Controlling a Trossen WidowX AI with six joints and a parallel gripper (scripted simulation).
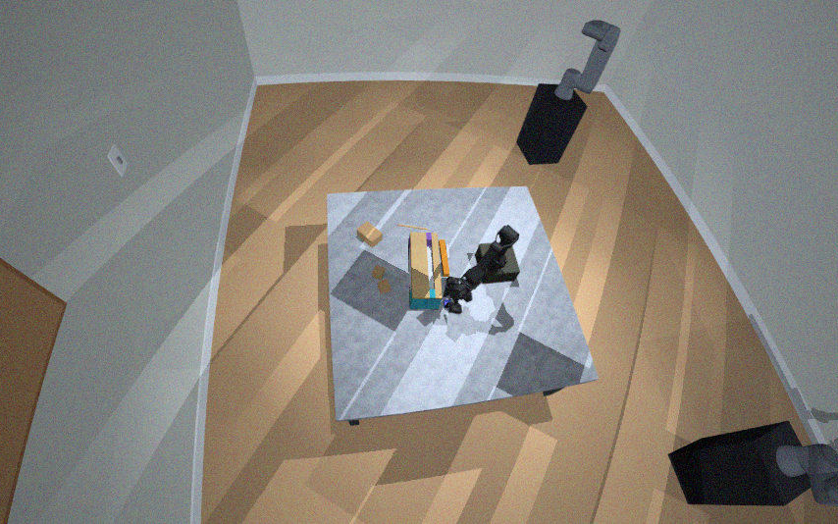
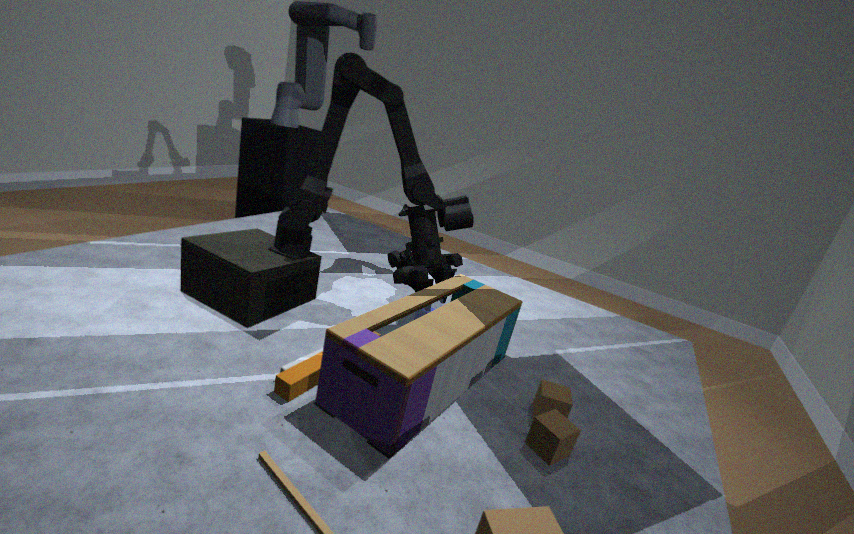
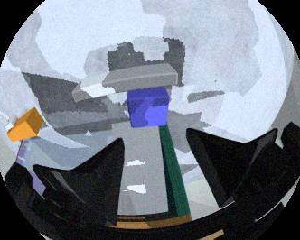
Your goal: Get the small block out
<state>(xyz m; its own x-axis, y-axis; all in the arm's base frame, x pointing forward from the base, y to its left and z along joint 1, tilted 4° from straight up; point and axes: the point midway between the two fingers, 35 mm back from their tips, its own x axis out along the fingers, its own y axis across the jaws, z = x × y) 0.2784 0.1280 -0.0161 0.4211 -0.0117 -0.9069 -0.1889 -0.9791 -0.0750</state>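
The blue block lies 20 mm behind my gripper tip and 30 mm below it. From my gripper tip the other things lie so: thin wooden stick (40 mm ahead, 510 mm to the right, 40 mm below); then box (30 mm ahead, 180 mm to the right, 20 mm above); then orange bar (70 mm behind, 270 mm to the right, 30 mm below).
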